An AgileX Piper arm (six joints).
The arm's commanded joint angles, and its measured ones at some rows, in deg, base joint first. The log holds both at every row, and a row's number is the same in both.
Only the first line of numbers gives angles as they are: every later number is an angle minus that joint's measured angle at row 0.
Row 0, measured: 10.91, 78.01, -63.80, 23.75, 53.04, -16.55
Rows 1 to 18, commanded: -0.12, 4.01, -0.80, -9.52, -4.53, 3.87; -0.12, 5.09, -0.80, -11.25, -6.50, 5.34; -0.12, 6.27, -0.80, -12.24, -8.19, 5.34; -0.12, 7.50, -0.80, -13.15, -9.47, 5.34; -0.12, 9.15, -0.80, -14.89, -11.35, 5.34; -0.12, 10.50, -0.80, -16.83, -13.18, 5.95; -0.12, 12.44, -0.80, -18.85, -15.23, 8.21; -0.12, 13.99, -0.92, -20.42, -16.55, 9.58; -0.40, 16.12, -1.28, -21.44, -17.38, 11.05; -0.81, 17.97, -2.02, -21.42, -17.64, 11.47; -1.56, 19.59, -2.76, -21.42, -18.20, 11.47; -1.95, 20.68, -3.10, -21.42, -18.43, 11.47; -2.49, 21.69, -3.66, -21.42, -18.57, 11.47; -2.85, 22.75, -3.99, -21.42, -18.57, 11.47; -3.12, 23.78, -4.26, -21.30, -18.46, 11.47; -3.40, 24.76, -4.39, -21.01, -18.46, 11.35; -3.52, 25.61, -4.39, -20.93, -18.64, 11.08; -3.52, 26.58, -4.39, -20.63, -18.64, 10.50
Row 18, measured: -2.59, 23.30, -3.82, -21.01, -17.92, 11.07
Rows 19 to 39, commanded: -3.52, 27.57, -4.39, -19.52, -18.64, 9.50; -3.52, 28.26, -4.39, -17.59, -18.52, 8.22; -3.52, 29.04, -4.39, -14.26, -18.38, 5.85; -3.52, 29.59, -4.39, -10.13, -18.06, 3.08; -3.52, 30.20, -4.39, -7.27, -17.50, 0.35; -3.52, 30.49, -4.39, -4.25, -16.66, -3.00; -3.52, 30.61, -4.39, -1.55, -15.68, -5.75; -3.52, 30.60, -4.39, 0.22, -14.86, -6.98; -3.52, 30.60, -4.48, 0.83, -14.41, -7.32; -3.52, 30.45, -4.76, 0.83, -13.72, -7.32; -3.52, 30.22, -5.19, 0.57, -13.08, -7.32; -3.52, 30.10, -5.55, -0.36, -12.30, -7.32; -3.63, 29.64, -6.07, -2.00, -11.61, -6.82; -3.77, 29.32, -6.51, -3.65, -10.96, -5.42; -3.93, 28.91, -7.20, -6.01, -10.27, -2.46; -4.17, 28.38, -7.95, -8.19, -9.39, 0.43; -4.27, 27.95, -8.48, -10.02, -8.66, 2.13; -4.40, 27.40, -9.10, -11.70, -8.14, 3.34; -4.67, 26.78, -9.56, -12.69, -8.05, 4.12; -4.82, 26.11, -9.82, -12.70, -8.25, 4.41; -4.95, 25.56, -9.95, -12.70, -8.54, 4.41
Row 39, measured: -3.93, 28.19, -8.61, -9.82, -9.15, 1.72
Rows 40 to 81, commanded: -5.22, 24.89, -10.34, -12.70, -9.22, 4.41; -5.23, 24.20, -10.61, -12.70, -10.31, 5.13; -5.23, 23.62, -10.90, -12.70, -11.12, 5.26; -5.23, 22.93, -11.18, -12.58, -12.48, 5.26; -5.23, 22.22, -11.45, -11.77, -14.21, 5.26; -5.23, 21.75, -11.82, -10.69, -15.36, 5.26; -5.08, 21.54, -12.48, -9.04, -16.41, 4.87; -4.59, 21.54, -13.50, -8.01, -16.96, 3.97; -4.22, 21.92, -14.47, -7.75, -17.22, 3.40; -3.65, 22.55, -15.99, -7.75, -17.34, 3.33; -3.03, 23.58, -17.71, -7.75, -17.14, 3.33; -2.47, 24.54, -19.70, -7.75, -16.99, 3.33; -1.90, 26.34, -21.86, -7.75, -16.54, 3.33; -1.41, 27.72, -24.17, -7.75, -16.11, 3.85; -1.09, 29.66, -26.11, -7.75, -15.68, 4.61; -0.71, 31.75, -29.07, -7.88, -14.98, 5.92; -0.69, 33.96, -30.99, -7.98, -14.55, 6.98; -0.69, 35.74, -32.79, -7.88, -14.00, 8.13; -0.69, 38.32, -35.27, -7.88, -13.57, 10.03; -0.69, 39.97, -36.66, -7.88, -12.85, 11.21; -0.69, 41.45, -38.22, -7.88, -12.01, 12.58; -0.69, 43.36, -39.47, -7.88, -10.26, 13.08; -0.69, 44.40, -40.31, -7.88, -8.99, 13.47; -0.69, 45.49, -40.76, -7.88, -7.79, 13.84; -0.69, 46.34, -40.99, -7.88, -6.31, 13.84; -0.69, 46.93, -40.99, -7.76, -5.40, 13.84; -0.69, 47.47, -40.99, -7.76, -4.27, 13.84; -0.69, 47.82, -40.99, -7.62, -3.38, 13.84; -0.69, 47.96, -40.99, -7.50, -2.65, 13.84; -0.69, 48.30, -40.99, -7.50, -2.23, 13.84; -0.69, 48.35, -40.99, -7.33, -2.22, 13.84; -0.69, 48.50, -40.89, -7.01, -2.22, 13.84; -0.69, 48.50, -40.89, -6.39, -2.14, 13.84; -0.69, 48.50, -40.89, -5.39, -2.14, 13.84; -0.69, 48.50, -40.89, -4.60, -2.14, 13.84; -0.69, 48.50, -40.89, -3.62, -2.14, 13.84; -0.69, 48.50, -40.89, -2.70, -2.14, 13.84; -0.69, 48.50, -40.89, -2.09, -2.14, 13.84; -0.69, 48.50, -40.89, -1.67, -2.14, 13.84; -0.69, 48.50, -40.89, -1.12, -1.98, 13.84; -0.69, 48.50, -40.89, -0.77, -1.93, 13.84; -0.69, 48.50, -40.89, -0.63, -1.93, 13.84
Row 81, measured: -0.61, 48.53, -40.52, -3.22, -2.81, 13.53
